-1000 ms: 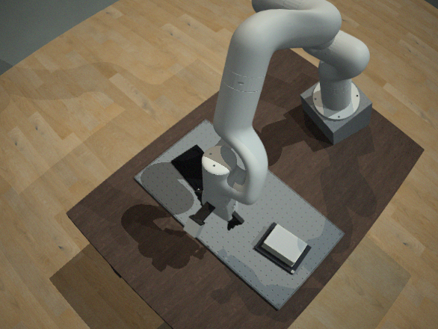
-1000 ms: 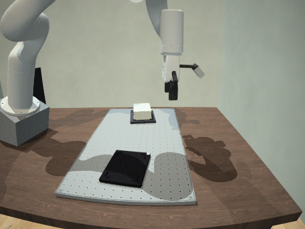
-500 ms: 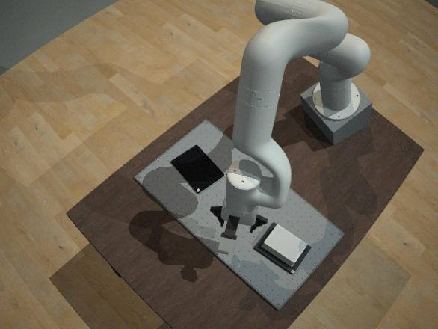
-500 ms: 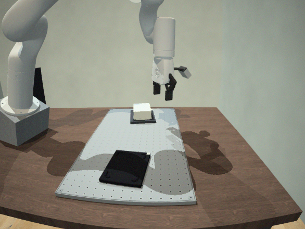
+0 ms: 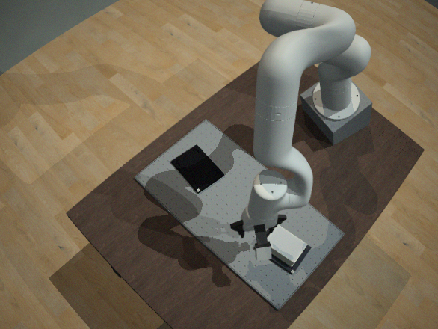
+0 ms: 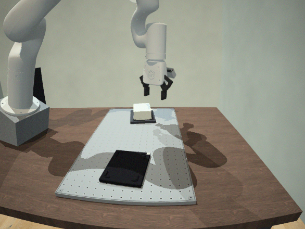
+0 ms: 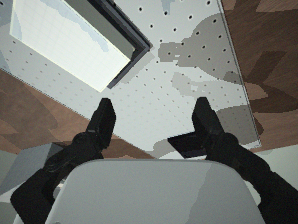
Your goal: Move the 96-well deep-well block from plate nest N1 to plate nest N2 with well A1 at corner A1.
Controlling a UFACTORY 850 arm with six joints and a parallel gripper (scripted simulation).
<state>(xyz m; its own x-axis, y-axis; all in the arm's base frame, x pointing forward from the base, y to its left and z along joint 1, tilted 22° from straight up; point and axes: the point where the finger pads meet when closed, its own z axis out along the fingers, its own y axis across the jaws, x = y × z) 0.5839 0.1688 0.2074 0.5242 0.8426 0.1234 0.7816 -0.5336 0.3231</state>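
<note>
Right now the 96-well deep-well block is 70 mm behind my hand, 90 mm to the left of it and 100 mm below it. The rest, counted from my hand: black plate nest N2: 70 mm behind, 340 mm to the right, 130 mm below; black plate nest N1: 70 mm behind, 90 mm to the left, 130 mm below.
</note>
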